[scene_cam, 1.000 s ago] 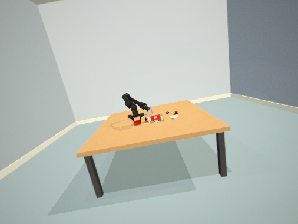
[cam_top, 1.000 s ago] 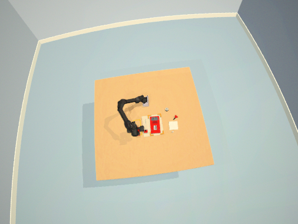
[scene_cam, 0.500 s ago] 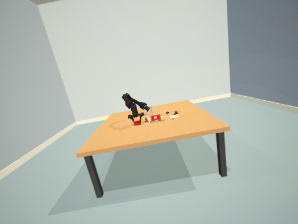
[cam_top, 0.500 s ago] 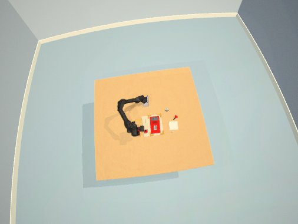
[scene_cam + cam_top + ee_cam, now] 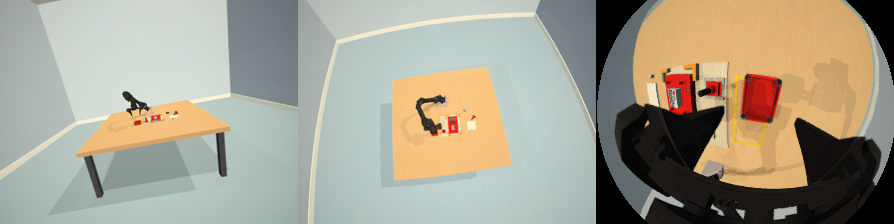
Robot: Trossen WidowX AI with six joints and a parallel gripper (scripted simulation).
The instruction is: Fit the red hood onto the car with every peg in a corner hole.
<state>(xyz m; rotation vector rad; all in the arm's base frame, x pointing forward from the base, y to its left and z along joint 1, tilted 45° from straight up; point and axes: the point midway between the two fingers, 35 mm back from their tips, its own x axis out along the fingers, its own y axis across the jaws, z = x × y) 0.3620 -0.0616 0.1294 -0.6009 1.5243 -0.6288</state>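
My gripper tip is 90 mm above the red hood. From my gripper tip the other things lie so: square plate (30 mm behind, 420 mm to the left, 90 mm below); then grey wheel (240 mm behind, 380 mm to the left, 90 mm below).
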